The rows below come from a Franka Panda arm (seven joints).
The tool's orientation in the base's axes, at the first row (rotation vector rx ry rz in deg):
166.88, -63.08, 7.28
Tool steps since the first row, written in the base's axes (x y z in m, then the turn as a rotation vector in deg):
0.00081, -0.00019, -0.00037, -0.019, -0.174, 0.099
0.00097, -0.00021, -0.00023, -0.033, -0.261, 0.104
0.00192, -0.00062, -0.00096, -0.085, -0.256, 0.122
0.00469, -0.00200, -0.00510, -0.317, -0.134, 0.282
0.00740, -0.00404, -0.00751, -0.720, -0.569, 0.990
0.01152, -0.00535, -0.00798, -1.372, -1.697, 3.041
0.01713, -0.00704, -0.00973, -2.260, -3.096, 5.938
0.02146, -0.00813, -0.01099, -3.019, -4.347, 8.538
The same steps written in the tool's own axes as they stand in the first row. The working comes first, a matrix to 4 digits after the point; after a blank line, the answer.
The tool's axes in the first row as the columns of a matrix, in the base's axes (used below as rounded here):
0.7471, -0.6613, 0.0673
-0.6592, -0.7501, -0.0524
0.0851, -0.0052, -0.9964

0.00070, -0.00039, 0.00043, 0.109, 0.143, -0.091
0.00084, -0.00048, 0.00031, 0.156, 0.217, -0.092
0.00176, -0.00080, 0.00112, 0.116, 0.248, -0.114
0.00439, -0.00157, 0.00550, -0.124, 0.309, -0.295
0.00755, -0.00182, 0.00819, -0.079, 0.898, -1.005
0.01145, -0.00356, 0.00901, 0.352, 2.164, -3.033
0.01661, -0.00600, 0.01122, 0.858, 3.786, -5.906
0.02046, -0.00804, 0.01282, 1.337, 5.213, -8.483

